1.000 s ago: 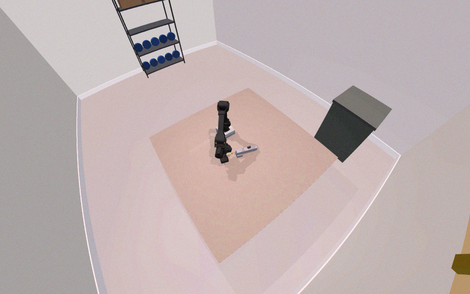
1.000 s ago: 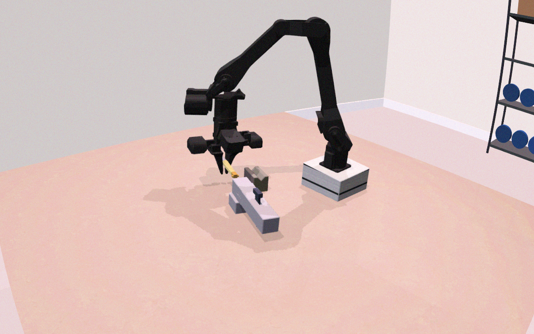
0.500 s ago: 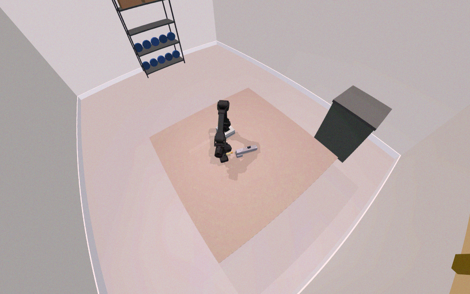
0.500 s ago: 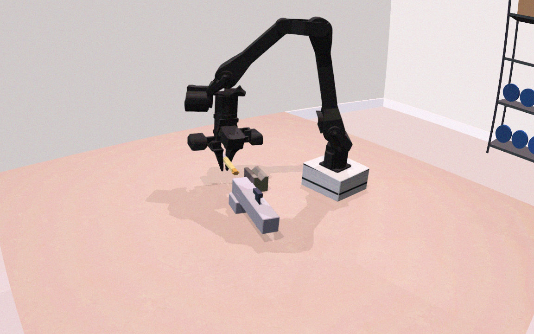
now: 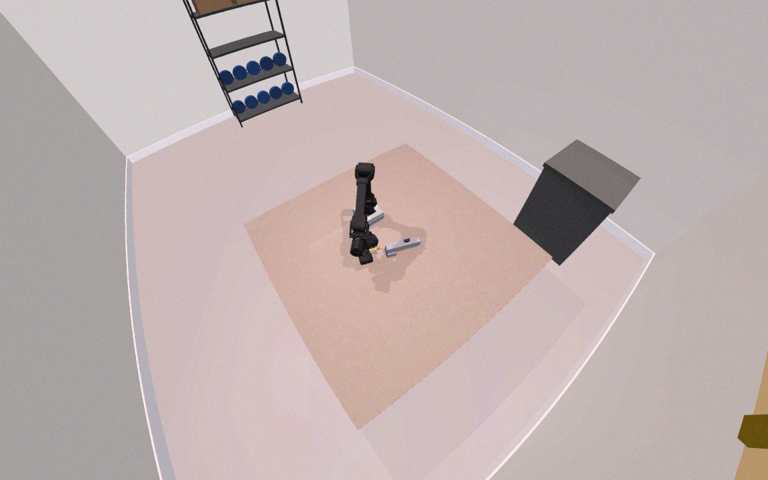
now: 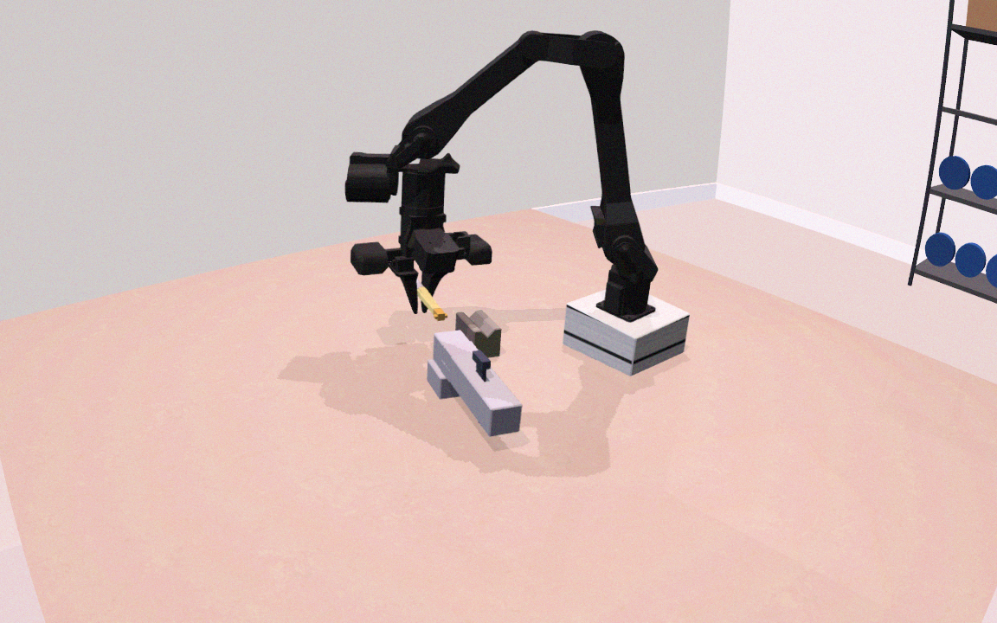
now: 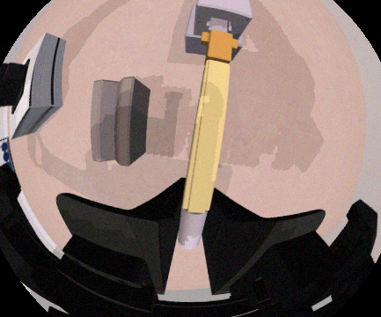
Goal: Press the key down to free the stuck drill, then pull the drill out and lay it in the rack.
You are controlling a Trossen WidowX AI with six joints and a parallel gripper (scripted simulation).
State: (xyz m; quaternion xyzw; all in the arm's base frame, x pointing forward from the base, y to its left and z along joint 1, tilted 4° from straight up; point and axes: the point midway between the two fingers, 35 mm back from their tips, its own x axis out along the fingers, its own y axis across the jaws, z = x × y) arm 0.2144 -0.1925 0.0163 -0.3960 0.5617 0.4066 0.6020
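Right now my gripper tip is 1 cm short of the drill, 4 cm to the right of it and 3 cm below it. From my gripper tip the other things lie so: dark key 8 cm ahead, 22 cm to the left, 1 cm above; then dark rack 5 cm behind, 6 cm to the left, 2 cm below.
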